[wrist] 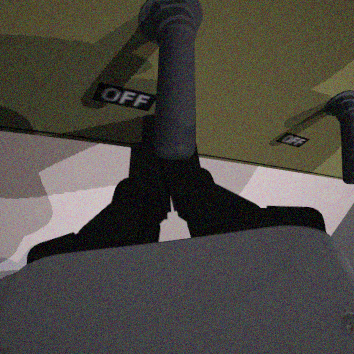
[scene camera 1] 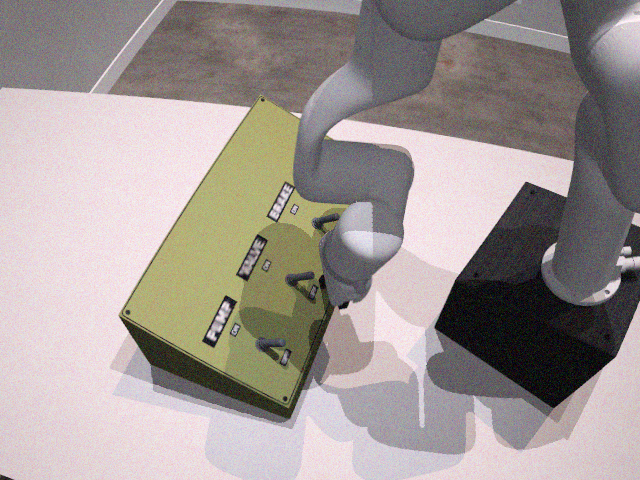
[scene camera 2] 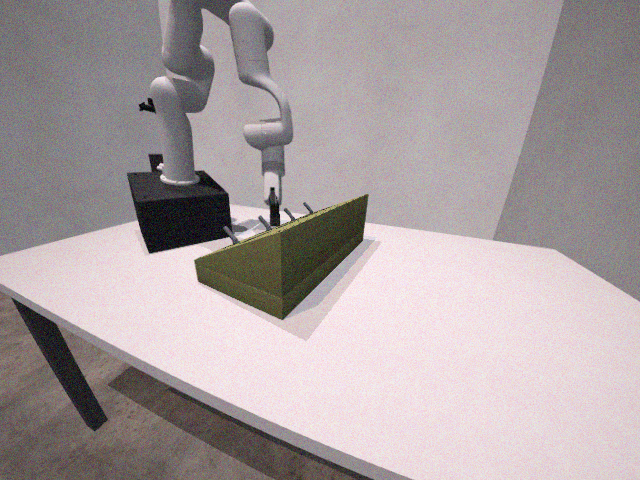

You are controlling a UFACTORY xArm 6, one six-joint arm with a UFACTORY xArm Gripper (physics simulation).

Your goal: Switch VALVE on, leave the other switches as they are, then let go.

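Frame: origin at the arm's base, x ahead, y left, z up, level; centimetres.
Where they show: gripper, fingertip midpoint: [scene camera 2: 275, 226]; arm's base, origin of the base link: [scene camera 1: 580, 272] [scene camera 2: 180, 179].
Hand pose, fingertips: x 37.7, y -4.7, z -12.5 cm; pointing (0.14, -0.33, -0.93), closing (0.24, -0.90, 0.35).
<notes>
Each offset is from my fingertips to the top centre of the thing. "spot": to the spot under its first point. Level surfaces: height alone.
The olive panel [scene camera 1: 199, 227] [scene camera 2: 325, 237] carries a row of lever switches. The VALVE lever {dy +1.6, dx +4.2, dz +5.9 cm} [scene camera 1: 300, 278] [scene camera 2: 290, 213] [wrist: 176, 95] leans toward its OFF plate {spot: dy +2.2, dx +2.4, dz +0.5 cm} [scene camera 1: 313, 292] [wrist: 126, 97]. The PUMP lever {dy +13.0, dx +7.9, dz +5.9 cm} [scene camera 1: 271, 343] and BRAKE lever {dy -9.8, dx +0.6, dz +5.9 cm} [scene camera 1: 326, 220] [wrist: 348, 142] lean to the OFF side too. My gripper [scene camera 1: 323, 282] [scene camera 2: 275, 222] [wrist: 164, 135] is shut and empty. Its fingertips are at the panel's low edge, beneath the VALVE lever's free end, partly hidden behind it in the wrist view. Whether they touch it I cannot tell. The FEED label is hidden by the arm in scene camera 1.
The arm [scene camera 1: 361, 170] [scene camera 2: 268, 133] reaches over the panel's low side. The black base block [scene camera 1: 496, 310] [scene camera 2: 180, 222] stands on the white table {dz -7.1 cm} [scene camera 1: 62, 206] [scene camera 2: 439, 320], on the panel's low side. The neighbouring levers stand close on both sides of VALVE.
</notes>
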